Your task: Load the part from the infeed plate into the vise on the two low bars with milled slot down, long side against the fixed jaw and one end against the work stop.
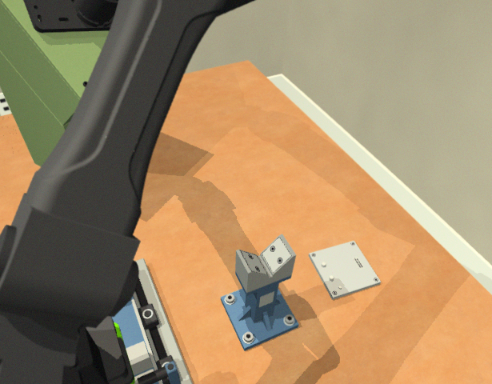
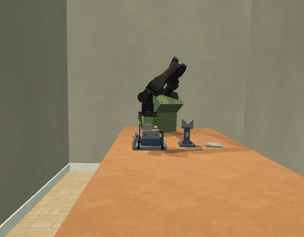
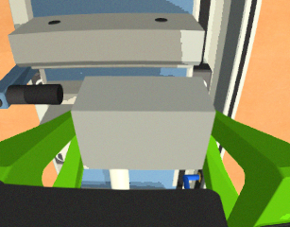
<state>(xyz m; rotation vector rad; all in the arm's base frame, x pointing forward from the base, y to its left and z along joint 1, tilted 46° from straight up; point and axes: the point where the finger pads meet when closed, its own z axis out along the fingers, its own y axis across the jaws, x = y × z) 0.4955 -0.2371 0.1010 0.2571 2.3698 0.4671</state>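
Now: the grey part right at my hand. The rest, counted from my hand: fixed jaw (40 mm below, 30 mm ahead, 20 mm to the left); moving jaw (40 mm below, 30 mm behind, 20 mm to the left); work stop (70 mm to the left, 20 mm below, 10 mm ahead).
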